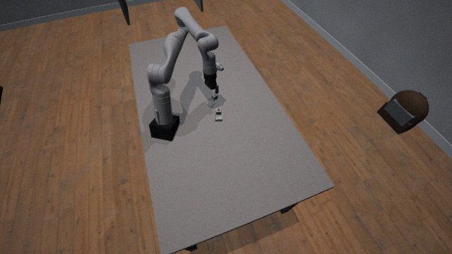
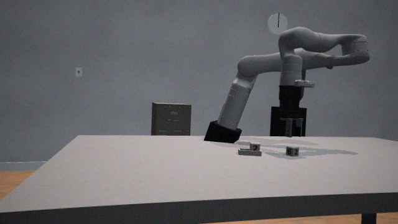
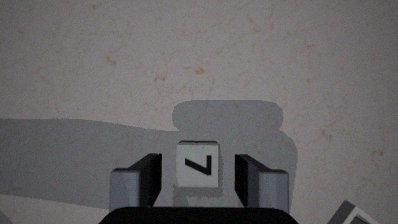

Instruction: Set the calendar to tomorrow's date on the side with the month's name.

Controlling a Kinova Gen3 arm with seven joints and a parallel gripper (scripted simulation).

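Now: the digit cube 7 cm below my hand. Round my hand: calendar tray: 5 cm behind, 15 cm to the right, 8 cm below.
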